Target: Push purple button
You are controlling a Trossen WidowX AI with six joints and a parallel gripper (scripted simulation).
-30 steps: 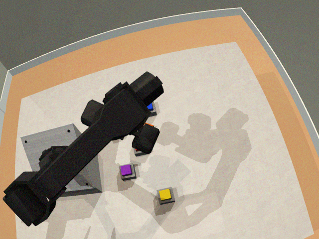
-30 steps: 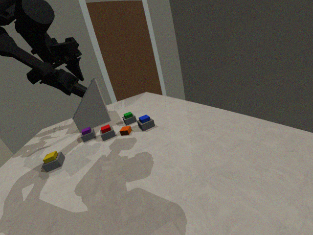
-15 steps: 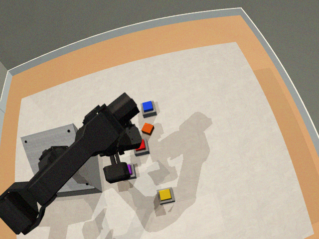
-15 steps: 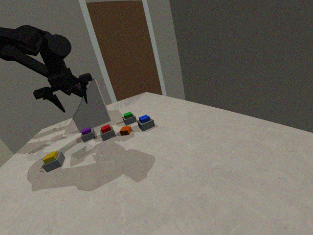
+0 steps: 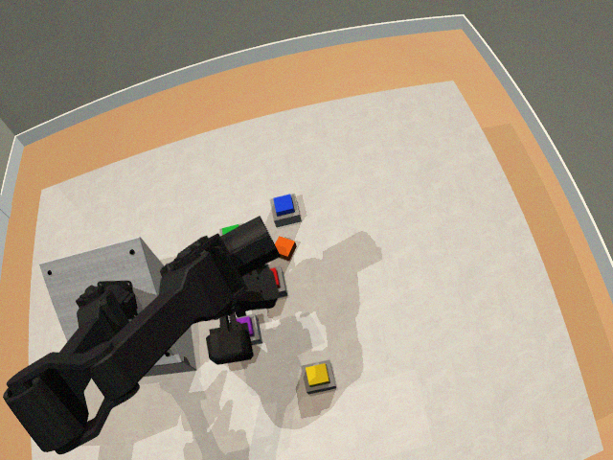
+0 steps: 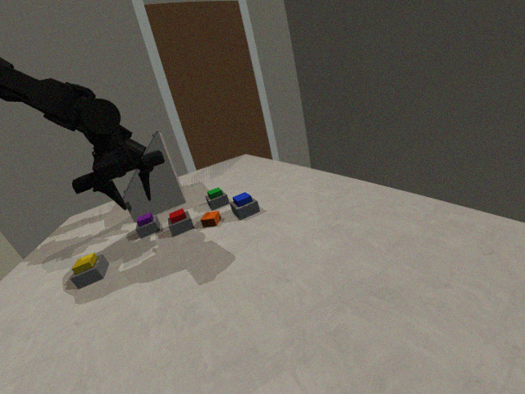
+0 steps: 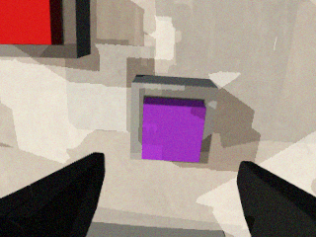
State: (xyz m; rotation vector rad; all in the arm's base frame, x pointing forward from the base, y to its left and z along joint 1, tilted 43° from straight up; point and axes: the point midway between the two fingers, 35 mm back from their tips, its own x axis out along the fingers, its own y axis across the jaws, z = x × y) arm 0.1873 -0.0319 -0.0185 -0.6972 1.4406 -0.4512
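The purple button lies 40 mm below my gripper tip. Also, from my gripper tip: yellow button (120 mm ahead, 100 mm to the right, 40 mm below); red button (80 mm to the left, 50 mm ahead, 40 mm below); orange block (150 mm to the left, 70 mm ahead, 60 mm below).
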